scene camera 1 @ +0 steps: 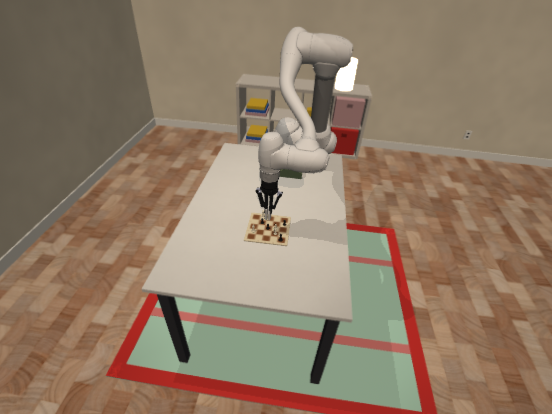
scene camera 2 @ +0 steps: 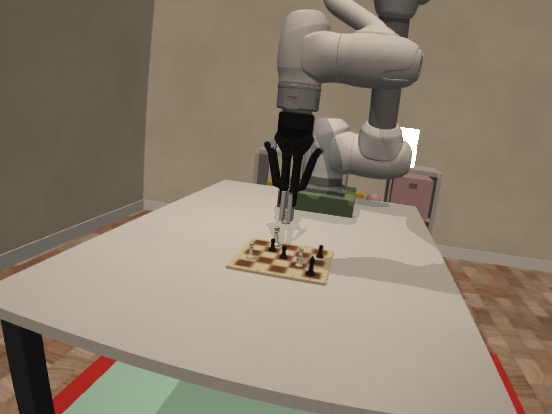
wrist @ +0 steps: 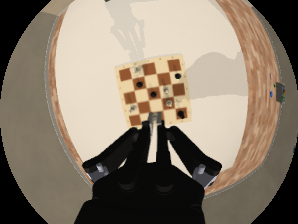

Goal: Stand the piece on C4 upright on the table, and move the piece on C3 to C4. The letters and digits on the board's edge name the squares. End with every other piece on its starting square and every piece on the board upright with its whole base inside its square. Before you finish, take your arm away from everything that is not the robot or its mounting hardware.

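There's a wooden chessboard that you'd see in scene camera 1, and scene camera 2 has the chessboard too. It's the same spot on the chessboard that sits at (scene camera 1: 261, 234) and at (scene camera 2: 267, 263). And you'd find the chessboard in the wrist view (158, 73) as well.
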